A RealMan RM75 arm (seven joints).
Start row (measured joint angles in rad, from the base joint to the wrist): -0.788, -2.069, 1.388, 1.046, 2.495, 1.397, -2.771
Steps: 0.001, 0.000, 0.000, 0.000, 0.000, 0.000, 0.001; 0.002, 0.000, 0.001, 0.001, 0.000, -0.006, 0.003; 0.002, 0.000, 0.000, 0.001, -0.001, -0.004, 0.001; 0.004, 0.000, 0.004, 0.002, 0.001, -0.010, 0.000; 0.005, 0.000, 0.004, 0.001, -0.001, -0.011, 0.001; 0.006, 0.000, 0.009, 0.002, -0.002, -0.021, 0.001; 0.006, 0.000, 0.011, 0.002, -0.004, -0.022, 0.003; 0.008, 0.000, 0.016, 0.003, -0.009, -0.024, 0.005; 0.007, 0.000, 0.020, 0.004, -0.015, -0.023, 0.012; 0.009, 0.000, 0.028, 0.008, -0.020, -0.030, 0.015; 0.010, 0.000, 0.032, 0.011, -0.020, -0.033, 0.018; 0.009, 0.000, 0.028, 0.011, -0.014, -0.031, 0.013
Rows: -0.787, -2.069, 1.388, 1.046, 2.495, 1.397, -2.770; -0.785, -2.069, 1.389, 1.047, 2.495, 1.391, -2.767; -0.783, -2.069, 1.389, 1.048, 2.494, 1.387, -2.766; -0.779, -2.069, 1.393, 1.050, 2.495, 1.377, -2.766; -0.774, -2.069, 1.397, 1.051, 2.494, 1.366, -2.765; -0.768, -2.069, 1.406, 1.053, 2.492, 1.345, -2.764; -0.762, -2.069, 1.417, 1.055, 2.488, 1.323, -2.761; -0.754, -2.069, 1.433, 1.058, 2.479, 1.299, -2.756; -0.747, -2.069, 1.453, 1.062, 2.464, 1.276, -2.744; -0.738, -2.069, 1.481, 1.070, 2.444, 1.246, -2.729; -0.728, -2.069, 1.513, 1.081, 2.424, 1.213, -2.711; -0.719, -2.069, 1.541, 1.092, 2.410, 1.182, -2.698
